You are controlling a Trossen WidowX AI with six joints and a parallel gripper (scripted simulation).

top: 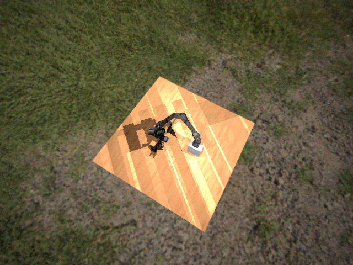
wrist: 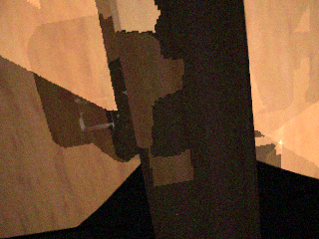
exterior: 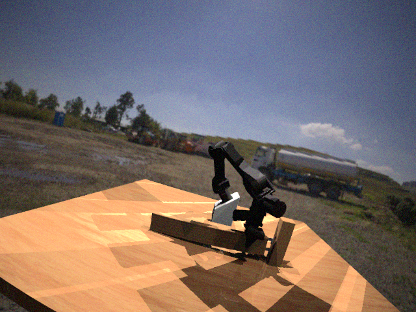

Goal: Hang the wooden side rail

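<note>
Right now my gripper tip is 120 mm to the right of the headboard post and 40 mm below it.
</note>
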